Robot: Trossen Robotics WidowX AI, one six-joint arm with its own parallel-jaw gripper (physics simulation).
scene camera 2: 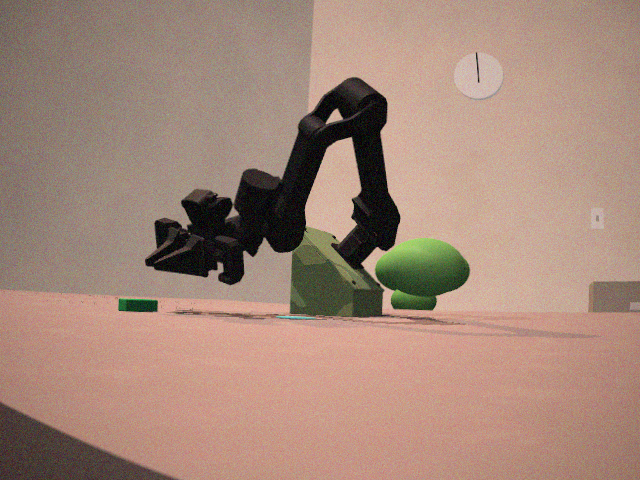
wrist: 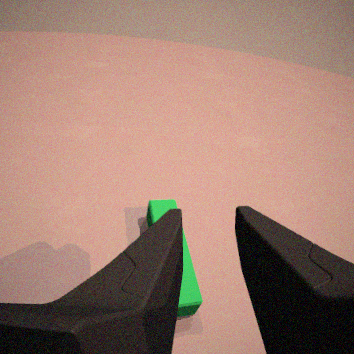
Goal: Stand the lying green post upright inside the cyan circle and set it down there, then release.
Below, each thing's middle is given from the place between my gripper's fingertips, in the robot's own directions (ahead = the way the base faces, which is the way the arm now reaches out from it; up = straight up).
Scene:
I see the green post (wrist: 190,298) 60 mm below my hand and 20 mm ahead of it.

